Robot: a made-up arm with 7 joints.
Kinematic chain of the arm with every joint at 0, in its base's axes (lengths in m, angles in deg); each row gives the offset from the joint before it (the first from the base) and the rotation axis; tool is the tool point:
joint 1: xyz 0 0.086 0 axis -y
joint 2: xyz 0 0.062 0 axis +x
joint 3: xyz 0 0 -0.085 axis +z
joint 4: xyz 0 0 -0.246 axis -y
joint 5: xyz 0 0 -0.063 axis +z
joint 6: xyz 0 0 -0.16 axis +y
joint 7: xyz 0 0 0 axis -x
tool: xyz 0 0 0
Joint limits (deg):
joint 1: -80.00..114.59
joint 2: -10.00..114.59
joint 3: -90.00..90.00
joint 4: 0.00..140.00
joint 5: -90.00..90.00
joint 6: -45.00..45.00
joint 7: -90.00..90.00
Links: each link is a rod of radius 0.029 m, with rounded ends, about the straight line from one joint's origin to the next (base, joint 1, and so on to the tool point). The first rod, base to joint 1, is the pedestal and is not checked.
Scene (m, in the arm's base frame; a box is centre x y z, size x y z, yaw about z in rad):
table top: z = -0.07
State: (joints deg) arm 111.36 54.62 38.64 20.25 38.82 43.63 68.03
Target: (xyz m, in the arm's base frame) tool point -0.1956 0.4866 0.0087
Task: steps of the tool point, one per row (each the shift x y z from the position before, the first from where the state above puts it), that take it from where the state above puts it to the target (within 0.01 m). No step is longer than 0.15 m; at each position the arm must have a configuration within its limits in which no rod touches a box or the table.
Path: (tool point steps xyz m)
1: -0.1046 0.0233 -0.0059
2: -0.1050 -0.0028 -0.0222
3: -0.0948 -0.0293 -0.0347
4: -0.0751 -0.0524 -0.0418
5: -0.0488 -0.0686 -0.0425

